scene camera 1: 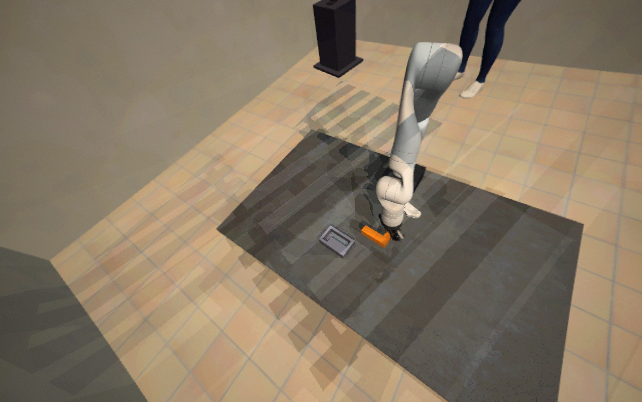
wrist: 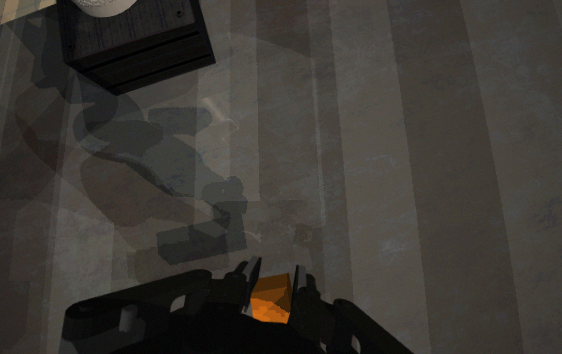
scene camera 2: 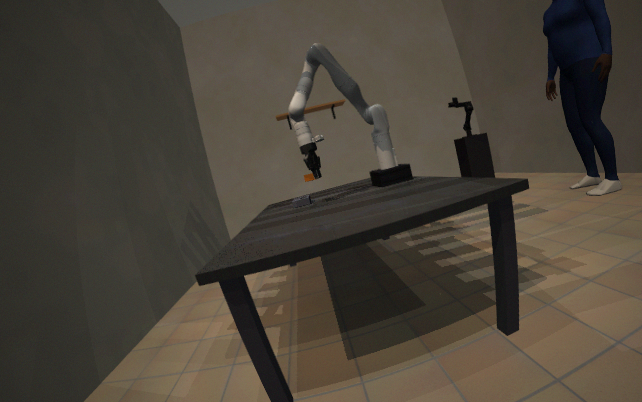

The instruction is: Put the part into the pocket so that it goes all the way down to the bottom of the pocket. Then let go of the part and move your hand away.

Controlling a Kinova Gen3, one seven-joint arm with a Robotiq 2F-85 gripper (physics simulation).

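Places are measured from the arm's base along level axes (x back, y right, z up), in centimetres.
Pixels of known places: gripper, fingertip midpoint: [scene camera 1: 390, 235] [wrist: 277, 273] [scene camera 2: 318, 178]; arm's base, origin of the base link: [scene camera 2: 388, 167].
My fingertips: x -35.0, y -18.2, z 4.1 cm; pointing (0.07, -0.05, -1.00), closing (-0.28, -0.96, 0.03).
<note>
For each thing: its middle in the pictures, then the offset to it from my fingertips. Level surfaces: height alone.
- orange L-shaped part, body centre: [wrist: 219, 337] [scene camera 1: 376, 233] [scene camera 2: 311, 177] dx -3.6, dy +4.4, dz +1.1 cm
- grey block with the pocket, body centre: [scene camera 1: 336, 241] [scene camera 2: 302, 201] dx -14.1, dy +18.3, dz -10.2 cm
- dark table, its level: dz -12.0 cm
The orange L-shaped part [scene camera 1: 375, 236] [scene camera 2: 309, 177] [wrist: 271, 307] is held in the air above the table, with its long leg sticking out toward the pocket's side in scene camera 1. My gripper [scene camera 1: 395, 234] [scene camera 2: 316, 175] [wrist: 277, 273] is shut on the part's short leg. The fingers hide some of the part, and its long leg is largely hidden in the wrist view. The grey block with the pocket [scene camera 1: 345, 249] [scene camera 2: 302, 201] lies on the table, to the left of the part in scene camera 1 and apart from it. The pocket does not show in the wrist view.
The dark table [scene camera 1: 475, 280] [scene camera 2: 350, 220] carries the arm's black base [scene camera 1: 420, 176] [scene camera 2: 391, 175] [wrist: 145, 70], behind the gripper. A black pedestal [scene camera 1: 336, 40] [scene camera 2: 475, 156] and a person [scene camera 1: 492, 40] [scene camera 2: 580, 100] stand on the floor away from the table.
</note>
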